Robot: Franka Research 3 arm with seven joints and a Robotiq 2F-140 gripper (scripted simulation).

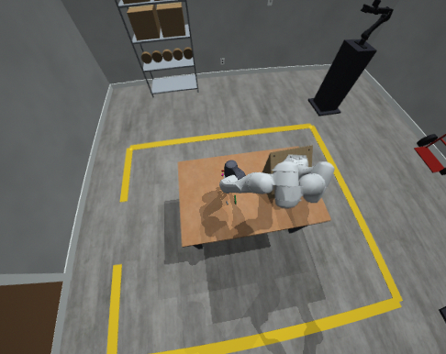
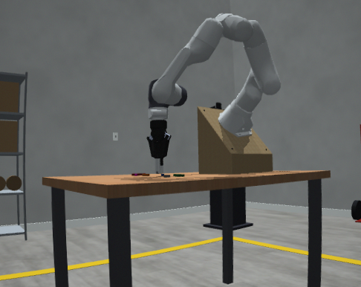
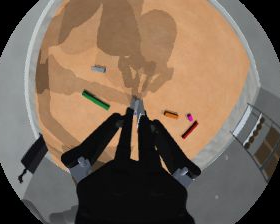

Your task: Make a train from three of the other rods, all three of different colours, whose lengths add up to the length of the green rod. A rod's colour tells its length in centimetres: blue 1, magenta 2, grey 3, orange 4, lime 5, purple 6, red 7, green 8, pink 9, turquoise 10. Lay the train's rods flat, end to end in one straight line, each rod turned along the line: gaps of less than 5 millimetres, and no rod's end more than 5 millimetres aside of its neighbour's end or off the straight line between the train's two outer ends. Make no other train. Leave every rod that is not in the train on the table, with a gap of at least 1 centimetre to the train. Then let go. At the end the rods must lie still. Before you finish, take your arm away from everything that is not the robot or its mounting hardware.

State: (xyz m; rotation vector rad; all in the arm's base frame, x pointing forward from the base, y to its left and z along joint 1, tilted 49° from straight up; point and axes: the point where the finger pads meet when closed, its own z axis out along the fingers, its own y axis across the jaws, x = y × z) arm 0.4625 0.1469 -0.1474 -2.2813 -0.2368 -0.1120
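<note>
My gripper is now 20 mm past the small blue rod, 10 mm to the left of it and 40 mm above it. Also, from my hand: green rod: 30 mm behind, 100 mm to the left, 40 mm below; then magenta rod: 20 mm ahead, 160 mm to the right, 40 mm below; then orange rod: 10 mm ahead, 100 mm to the right, 40 mm below.
</note>
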